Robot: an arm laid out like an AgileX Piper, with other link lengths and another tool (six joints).
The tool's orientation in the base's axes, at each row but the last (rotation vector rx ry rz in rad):
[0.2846, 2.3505, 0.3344]
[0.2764, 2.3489, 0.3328]
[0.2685, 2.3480, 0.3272]
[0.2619, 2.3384, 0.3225]
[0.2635, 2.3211, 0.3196]
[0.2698, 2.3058, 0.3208]
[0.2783, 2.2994, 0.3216]
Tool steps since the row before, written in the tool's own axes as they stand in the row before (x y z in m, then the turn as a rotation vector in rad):
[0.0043, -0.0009, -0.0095, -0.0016, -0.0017, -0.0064]
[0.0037, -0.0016, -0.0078, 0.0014, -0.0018, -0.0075]
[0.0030, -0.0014, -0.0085, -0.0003, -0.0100, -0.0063]
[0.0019, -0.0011, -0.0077, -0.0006, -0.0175, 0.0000]
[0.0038, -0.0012, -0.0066, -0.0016, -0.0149, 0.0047]
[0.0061, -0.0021, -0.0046, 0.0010, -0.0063, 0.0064]
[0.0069, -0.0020, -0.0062, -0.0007, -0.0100, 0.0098]
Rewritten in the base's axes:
[-0.0098, -0.0011, 0.0036, -0.0035, -0.0031, 0.0049]
[-0.0082, -0.0017, 0.0025, -0.0064, -0.0025, 0.0037]
[-0.0082, -0.0018, 0.0035, -0.0052, -0.0105, 0.0015]
[-0.0069, -0.0017, 0.0037, -0.0012, -0.0167, -0.0050]
[-0.0075, -0.0010, 0.0016, 0.0031, -0.0139, -0.0067]
[-0.0077, -0.0009, -0.0017, 0.0034, -0.0047, -0.0069]
[-0.0094, -0.0007, -0.0012, 0.0067, -0.0082, -0.0092]

